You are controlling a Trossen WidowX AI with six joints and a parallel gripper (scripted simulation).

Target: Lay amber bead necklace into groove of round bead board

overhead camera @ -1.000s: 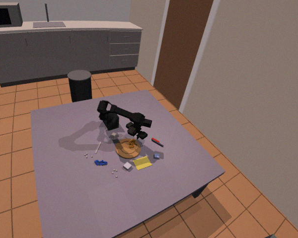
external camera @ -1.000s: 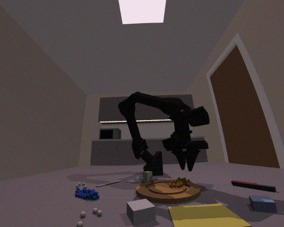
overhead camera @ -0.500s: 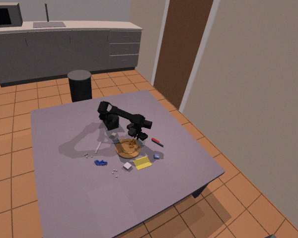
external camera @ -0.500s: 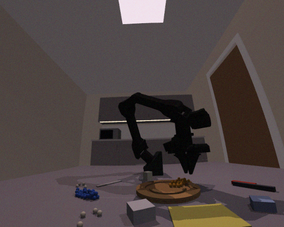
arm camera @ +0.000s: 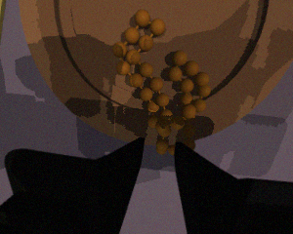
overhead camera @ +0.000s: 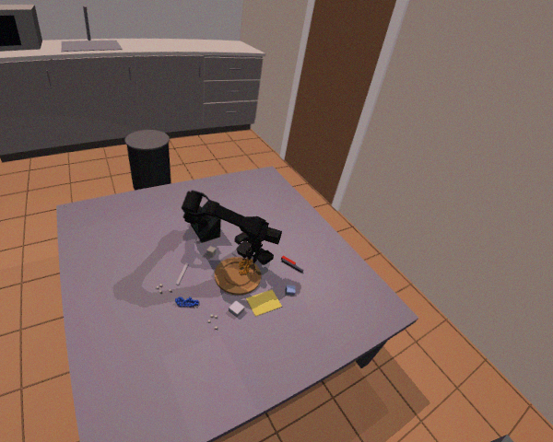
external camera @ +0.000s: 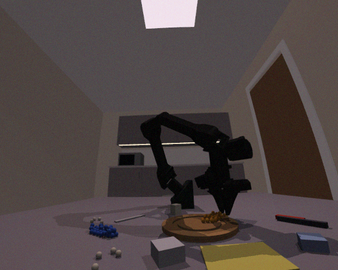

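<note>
Right now my gripper tip is 30 mm short of the round wooden bead board, 90 mm to the left of it and 10 mm above it. From my gripper tip the other things lie so: blue block (210 mm ahead, 60 mm to the left, 10 mm below); then red-and-black tool (90 mm ahead, 160 mm to the left, 10 mm below); then yellow pad (200 mm ahead, 70 mm to the right, 20 mm below).
</note>
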